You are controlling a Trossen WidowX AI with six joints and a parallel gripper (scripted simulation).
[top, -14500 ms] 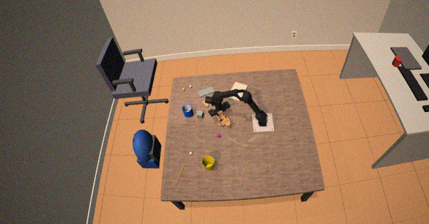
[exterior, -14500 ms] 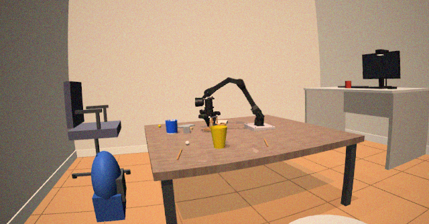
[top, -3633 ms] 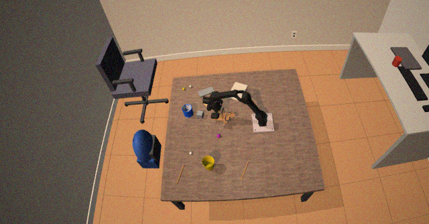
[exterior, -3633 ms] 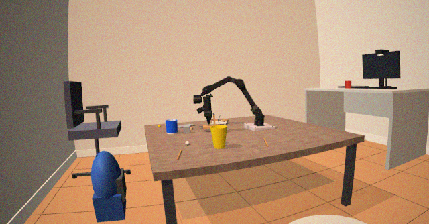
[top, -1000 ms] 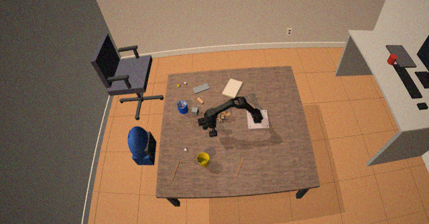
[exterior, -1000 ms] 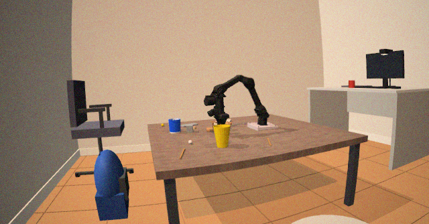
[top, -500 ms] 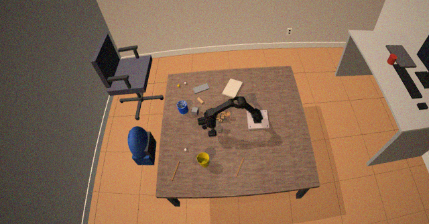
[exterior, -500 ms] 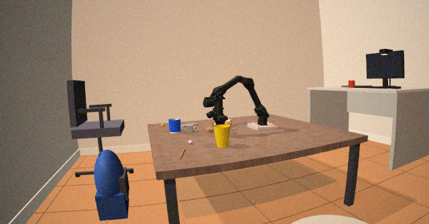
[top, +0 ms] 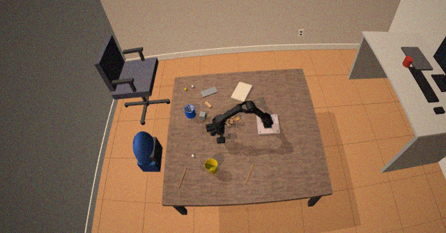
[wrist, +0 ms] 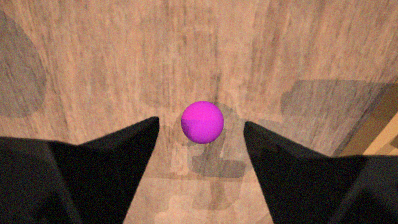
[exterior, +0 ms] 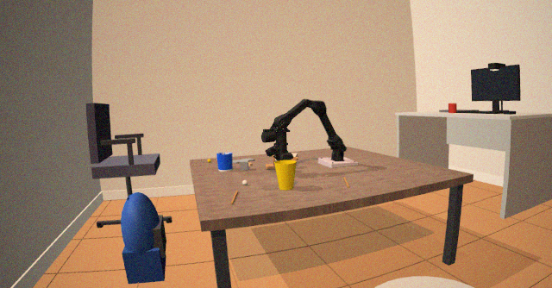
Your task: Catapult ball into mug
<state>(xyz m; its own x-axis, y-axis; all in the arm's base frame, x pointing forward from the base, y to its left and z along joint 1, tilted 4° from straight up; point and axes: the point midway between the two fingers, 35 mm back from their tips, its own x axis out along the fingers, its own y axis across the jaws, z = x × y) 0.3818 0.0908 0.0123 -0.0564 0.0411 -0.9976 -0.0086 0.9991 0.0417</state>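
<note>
The purple ball lies 10 mm below my gripper tip. From my gripper tip the other things lie so: wooden catapult (150 mm to the right, 70 mm behind, 30 mm above); then grey block (230 mm to the right, 160 mm ahead); then yellow cup (280 mm to the left, 70 mm ahead, 10 mm above).
</note>
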